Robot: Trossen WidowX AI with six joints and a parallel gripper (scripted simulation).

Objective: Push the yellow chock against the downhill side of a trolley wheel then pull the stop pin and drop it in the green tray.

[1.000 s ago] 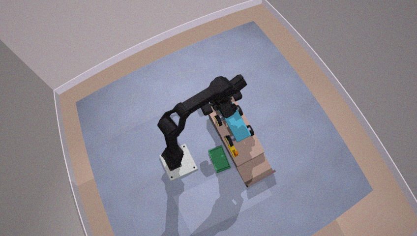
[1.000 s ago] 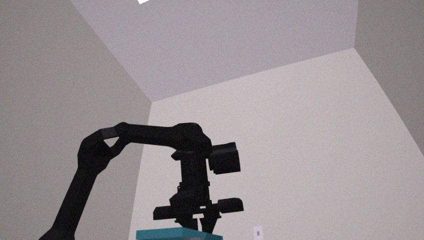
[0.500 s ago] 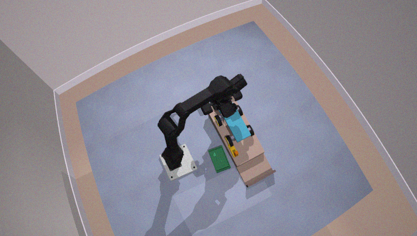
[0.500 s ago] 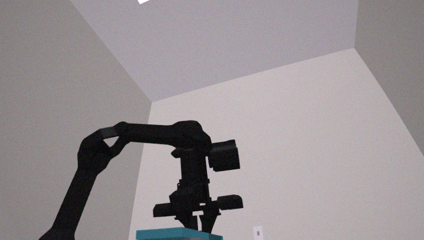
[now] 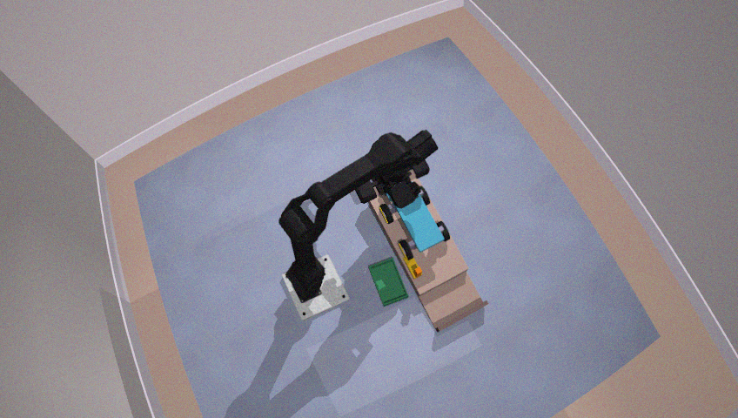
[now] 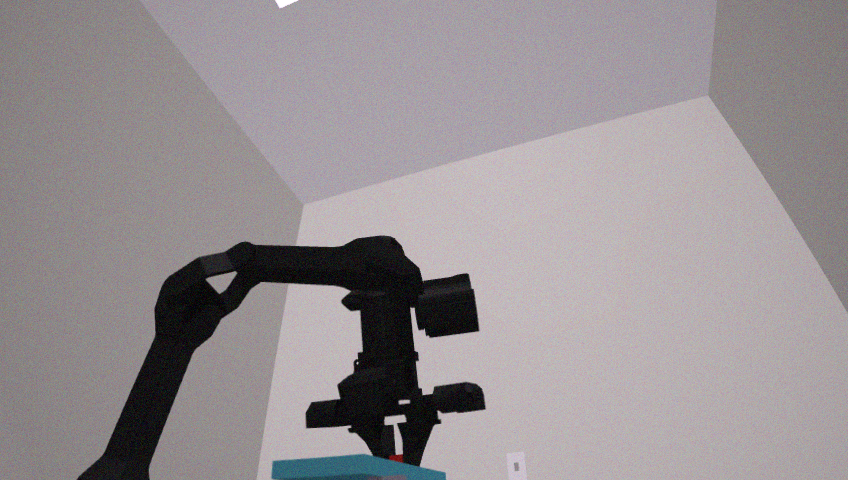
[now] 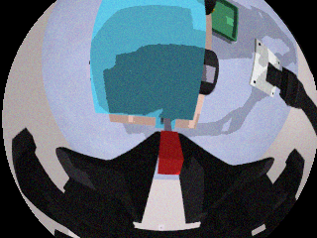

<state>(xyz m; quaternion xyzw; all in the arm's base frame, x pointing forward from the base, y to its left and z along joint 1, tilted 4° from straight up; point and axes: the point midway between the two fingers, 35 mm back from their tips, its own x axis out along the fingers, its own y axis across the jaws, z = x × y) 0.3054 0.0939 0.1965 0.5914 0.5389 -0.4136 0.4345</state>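
The green tray lies 19 cm to the right of my gripper tip, 16 cm below it and 11 cm behind it. Round my gripper tip: cyan trolley 11 cm to the right, 4 cm below, 2 cm ahead; then ramp 11 cm to the right, 11 cm below, 2 cm ahead; then red-headed stop pin right at my gripper tip.
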